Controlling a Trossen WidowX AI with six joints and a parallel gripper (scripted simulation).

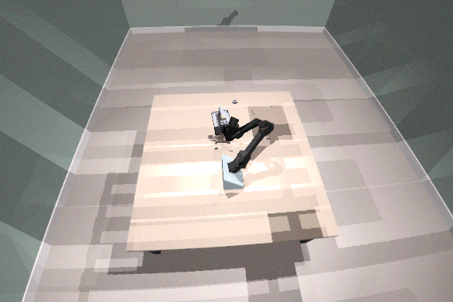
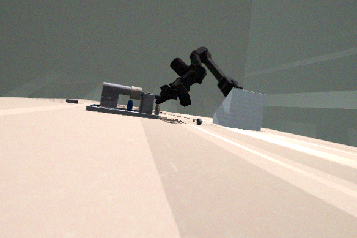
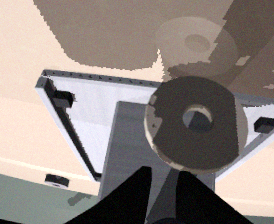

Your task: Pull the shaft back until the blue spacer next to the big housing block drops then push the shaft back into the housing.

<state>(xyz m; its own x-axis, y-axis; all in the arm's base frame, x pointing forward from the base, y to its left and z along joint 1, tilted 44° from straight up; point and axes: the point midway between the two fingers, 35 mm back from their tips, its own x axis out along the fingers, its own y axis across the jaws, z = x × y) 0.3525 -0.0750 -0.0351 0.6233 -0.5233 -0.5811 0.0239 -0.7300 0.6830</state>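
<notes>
The dark shaft lies 60 mm ahead of my gripper tip and 30 mm above it. Also, from my gripper tip: beige spacer (80 mm ahead, 30 mm above); then blue spacer (100 mm ahead, 20 mm below); then dark piece (150 mm behind, 100 mm to the left, 40 mm below).
</notes>
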